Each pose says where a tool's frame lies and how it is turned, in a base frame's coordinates. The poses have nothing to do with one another.
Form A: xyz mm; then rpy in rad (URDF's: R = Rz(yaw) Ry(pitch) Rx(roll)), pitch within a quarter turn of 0, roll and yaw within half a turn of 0.
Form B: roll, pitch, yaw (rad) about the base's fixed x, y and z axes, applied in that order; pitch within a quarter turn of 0, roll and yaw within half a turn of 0; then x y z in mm. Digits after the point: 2 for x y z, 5 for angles.
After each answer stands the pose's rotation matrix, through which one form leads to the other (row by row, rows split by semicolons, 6 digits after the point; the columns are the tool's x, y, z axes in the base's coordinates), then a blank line. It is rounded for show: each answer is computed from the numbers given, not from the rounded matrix.
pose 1, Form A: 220.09 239.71 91.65 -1.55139 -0.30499 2.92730
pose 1, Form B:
-1.55139 -0.30499 2.92730 220.09 239.71 91.65
-0.932033 -0.297487 -0.206923; 0.202842 0.044884 -0.978182; 0.300284 -0.953670 0.018510

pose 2, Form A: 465.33 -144.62 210.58 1.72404 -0.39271 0.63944
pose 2, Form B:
1.72404 -0.39271 0.63944 465.33 -144.62 210.58
0.741345 -0.212396 0.636628; 0.551319 -0.348181 -0.758167; 0.382694 0.913049 -0.141025

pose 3, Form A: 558.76 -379.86 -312.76 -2.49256 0.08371 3.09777
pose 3, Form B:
-2.49256 0.08371 3.09777 558.76 -379.86 -312.76
-0.995542 0.085389 0.040069; 0.043655 0.793690 -0.606754; -0.083612 -0.602300 -0.793879

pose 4, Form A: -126.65 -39.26 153.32 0.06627 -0.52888 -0.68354
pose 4, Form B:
0.06627 -0.52888 -0.68354 -126.65 -39.26 153.32
0.669409 0.604249 -0.432175; -0.545256 0.794742 0.266611; 0.504567 0.057174 0.861478

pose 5, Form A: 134.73 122.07 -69.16 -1.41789 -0.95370 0.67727
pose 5, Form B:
-1.41789 -0.95370 0.67727 134.73 122.07 -69.16
0.450949 0.532693 -0.716159; 0.362634 0.623818 0.692350; 0.815562 -0.571918 0.088138

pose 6, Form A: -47.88 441.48 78.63 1.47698 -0.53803 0.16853
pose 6, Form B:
1.47698 -0.53803 0.16853 -47.88 441.48 78.63
0.846554 -0.518677 0.119671; 0.144036 0.006775 -0.989549; 0.512445 0.854944 0.080444

